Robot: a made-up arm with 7 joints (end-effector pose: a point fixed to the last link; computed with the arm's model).
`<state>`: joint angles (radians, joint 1 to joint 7).
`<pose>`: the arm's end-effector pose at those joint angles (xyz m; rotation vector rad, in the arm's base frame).
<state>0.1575 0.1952 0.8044 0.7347 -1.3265 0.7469 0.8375</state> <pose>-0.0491 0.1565 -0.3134 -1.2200 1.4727 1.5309</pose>
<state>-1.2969 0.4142 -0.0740 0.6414 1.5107 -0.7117 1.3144</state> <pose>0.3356 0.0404 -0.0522 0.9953 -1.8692 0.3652</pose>
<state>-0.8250 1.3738 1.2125 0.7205 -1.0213 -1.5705 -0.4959</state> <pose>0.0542 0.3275 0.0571 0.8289 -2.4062 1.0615</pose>
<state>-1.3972 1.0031 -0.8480 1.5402 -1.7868 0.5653 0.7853</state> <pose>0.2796 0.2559 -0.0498 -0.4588 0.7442 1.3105</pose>
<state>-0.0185 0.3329 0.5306 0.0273 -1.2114 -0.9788 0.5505</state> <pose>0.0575 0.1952 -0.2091 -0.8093 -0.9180 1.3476</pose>
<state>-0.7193 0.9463 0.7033 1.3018 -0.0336 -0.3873 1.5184</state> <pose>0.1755 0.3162 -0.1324 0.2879 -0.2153 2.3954</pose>
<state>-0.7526 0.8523 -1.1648 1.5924 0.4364 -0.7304 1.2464</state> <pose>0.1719 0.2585 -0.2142 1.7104 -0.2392 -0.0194</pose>
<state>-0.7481 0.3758 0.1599 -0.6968 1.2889 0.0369 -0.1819</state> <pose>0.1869 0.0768 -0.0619 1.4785 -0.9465 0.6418</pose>
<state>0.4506 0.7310 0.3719 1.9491 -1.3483 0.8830 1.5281</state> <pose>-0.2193 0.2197 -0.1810 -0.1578 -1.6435 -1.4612</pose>
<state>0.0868 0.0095 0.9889 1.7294 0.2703 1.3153 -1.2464</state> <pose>-0.1367 0.0108 -0.3073 2.5447 -1.6596 -0.3331</pose>
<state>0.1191 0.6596 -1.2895 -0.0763 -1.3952 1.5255 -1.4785</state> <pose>-0.0916 0.0817 -0.2422 1.7857 -1.6111 0.9495</pose>
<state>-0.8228 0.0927 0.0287 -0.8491 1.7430 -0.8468 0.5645</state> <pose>0.1711 -0.0053 -0.0741 1.3899 -2.2710 0.6310</pose>
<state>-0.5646 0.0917 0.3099 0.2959 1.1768 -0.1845 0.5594</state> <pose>0.2209 0.0667 -0.2207 1.1320 -0.4032 0.5389</pose>
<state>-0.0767 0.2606 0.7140 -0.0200 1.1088 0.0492 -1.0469</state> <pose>0.0770 0.1892 -0.2208 0.9345 1.0690 -0.2508</pose>
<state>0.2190 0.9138 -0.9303 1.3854 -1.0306 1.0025 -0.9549</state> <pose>-0.1258 0.2908 -0.1972 -0.8184 2.3977 0.7005</pose>
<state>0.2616 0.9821 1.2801 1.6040 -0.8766 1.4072 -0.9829</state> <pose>-0.0992 0.2979 -0.1753 -1.9607 0.1841 0.6603</pose>
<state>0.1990 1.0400 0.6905 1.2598 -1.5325 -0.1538 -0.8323</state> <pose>-0.0487 0.3596 -0.1397 -0.3184 -0.1818 0.7730</pose>
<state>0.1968 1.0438 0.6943 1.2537 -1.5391 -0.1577 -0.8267</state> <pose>-0.0471 0.3603 -0.1382 -0.3152 -0.1967 0.7731</pose>
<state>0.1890 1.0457 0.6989 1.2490 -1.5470 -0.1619 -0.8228</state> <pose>-0.0446 0.3608 -0.1376 -0.3165 -0.2177 0.7721</pose>
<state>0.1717 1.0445 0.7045 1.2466 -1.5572 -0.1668 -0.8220</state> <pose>-0.0407 0.3608 -0.1387 -0.3251 -0.2491 0.7692</pose>
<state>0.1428 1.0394 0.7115 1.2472 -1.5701 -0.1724 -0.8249</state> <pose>-0.0351 0.3603 -0.1416 -0.3428 -0.2928 0.7642</pose>
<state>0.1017 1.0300 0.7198 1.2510 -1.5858 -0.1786 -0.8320</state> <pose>-0.0273 0.3590 -0.1465 -0.3702 -0.3490 0.7566</pose>
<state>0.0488 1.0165 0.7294 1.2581 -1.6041 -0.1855 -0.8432</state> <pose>-0.0173 0.3568 -0.1530 -0.4071 -0.4168 0.7465</pose>
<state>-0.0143 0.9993 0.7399 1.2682 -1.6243 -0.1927 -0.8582</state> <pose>-0.0050 0.3537 -0.1608 -0.4523 -0.4935 0.7338</pose>
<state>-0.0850 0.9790 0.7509 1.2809 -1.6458 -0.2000 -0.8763</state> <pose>0.0095 0.3496 -0.1693 -0.5044 -0.5757 0.7190</pose>
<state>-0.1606 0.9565 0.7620 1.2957 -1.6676 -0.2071 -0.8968</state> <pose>0.0259 0.3445 -0.1777 -0.5612 -0.6597 0.7023</pose>
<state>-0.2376 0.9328 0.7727 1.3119 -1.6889 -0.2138 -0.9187</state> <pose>0.0435 0.3384 -0.1855 -0.6201 -0.7416 0.6844</pose>
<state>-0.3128 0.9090 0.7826 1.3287 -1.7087 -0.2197 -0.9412</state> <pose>0.0615 0.3316 -0.1922 -0.6786 -0.8178 0.6656</pose>
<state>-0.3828 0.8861 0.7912 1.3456 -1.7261 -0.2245 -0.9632</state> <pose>0.0790 0.3245 -0.1975 -0.7341 -0.8849 0.6471</pose>
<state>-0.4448 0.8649 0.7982 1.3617 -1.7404 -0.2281 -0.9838</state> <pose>0.0950 0.3174 -0.2015 -0.7841 -0.9406 0.6295</pose>
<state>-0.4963 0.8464 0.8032 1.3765 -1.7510 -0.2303 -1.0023</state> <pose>0.1086 0.3108 -0.2045 -0.8264 -0.9833 0.6134</pose>
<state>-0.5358 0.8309 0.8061 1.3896 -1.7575 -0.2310 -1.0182</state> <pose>0.1192 0.3051 -0.2067 -0.8598 -1.0120 0.5997</pose>
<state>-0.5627 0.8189 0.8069 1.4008 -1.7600 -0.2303 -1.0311</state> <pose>0.1265 0.3006 -0.2086 -0.8834 -1.0272 0.5888</pose>
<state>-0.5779 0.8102 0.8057 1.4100 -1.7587 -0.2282 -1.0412</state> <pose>0.1306 0.2974 -0.2104 -0.8978 -1.0303 0.5804</pose>
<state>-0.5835 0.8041 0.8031 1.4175 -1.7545 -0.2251 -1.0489</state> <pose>0.1321 0.2953 -0.2122 -0.9050 -1.0239 0.5746</pose>
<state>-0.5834 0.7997 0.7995 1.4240 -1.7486 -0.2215 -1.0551</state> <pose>0.1321 0.2939 -0.2141 -0.9077 -1.0118 0.5703</pose>
